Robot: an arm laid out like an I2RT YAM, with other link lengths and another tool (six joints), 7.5 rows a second.
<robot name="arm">
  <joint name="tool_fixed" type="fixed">
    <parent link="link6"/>
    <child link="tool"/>
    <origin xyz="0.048 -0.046 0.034" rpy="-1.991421 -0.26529 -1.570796"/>
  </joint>
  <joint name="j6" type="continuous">
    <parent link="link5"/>
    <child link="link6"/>
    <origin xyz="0.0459 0 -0.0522"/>
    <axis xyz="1 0 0"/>
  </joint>
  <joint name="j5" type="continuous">
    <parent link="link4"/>
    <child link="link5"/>
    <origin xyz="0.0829 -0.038 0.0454"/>
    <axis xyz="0 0 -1"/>
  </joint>
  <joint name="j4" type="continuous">
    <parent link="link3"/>
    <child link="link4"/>
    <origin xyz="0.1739 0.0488 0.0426"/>
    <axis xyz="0 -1 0"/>
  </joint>
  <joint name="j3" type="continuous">
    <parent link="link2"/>
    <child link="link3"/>
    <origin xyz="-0.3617 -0.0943 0"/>
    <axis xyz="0 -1 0"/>
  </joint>
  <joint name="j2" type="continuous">
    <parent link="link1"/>
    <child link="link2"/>
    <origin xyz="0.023 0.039 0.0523"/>
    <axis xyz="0 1 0"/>
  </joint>
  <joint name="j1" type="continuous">
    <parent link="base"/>
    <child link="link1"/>
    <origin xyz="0 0 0.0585"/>
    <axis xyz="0 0 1"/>
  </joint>
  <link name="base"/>
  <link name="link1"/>
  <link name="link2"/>
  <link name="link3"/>
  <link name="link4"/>
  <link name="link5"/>
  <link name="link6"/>
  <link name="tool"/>
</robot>
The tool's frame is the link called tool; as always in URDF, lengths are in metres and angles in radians. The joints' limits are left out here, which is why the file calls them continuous.
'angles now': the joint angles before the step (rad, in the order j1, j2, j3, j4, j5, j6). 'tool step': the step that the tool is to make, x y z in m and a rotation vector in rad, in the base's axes. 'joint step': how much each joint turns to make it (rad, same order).
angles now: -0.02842 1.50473 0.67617 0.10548 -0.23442 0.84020
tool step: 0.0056 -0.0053 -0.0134 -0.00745 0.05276 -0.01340
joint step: -0.01623 0.05535 0.00181 -0.00099 0.00432 -0.00902
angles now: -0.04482 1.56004 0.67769 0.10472 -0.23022 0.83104
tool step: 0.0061 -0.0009 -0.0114 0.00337 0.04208 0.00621
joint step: -0.00508 0.04755 0.00453 -0.00088 -0.00886 -0.00734
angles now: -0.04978 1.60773 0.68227 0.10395 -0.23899 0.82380
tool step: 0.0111 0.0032 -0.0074 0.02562 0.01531 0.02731
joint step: -0.00033 0.04386 0.01634 0.00999 -0.03697 -0.00378
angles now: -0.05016 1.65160 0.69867 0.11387 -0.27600 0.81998
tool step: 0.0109 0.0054 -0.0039 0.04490 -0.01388 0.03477
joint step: -0.00076 0.02963 0.00640 0.03621 -0.05760 0.00458
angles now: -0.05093 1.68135 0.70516 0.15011 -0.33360 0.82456
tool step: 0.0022 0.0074 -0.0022 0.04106 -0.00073 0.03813
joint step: 0.00594 0.00539 -0.00304 0.00875 -0.05200 0.00444
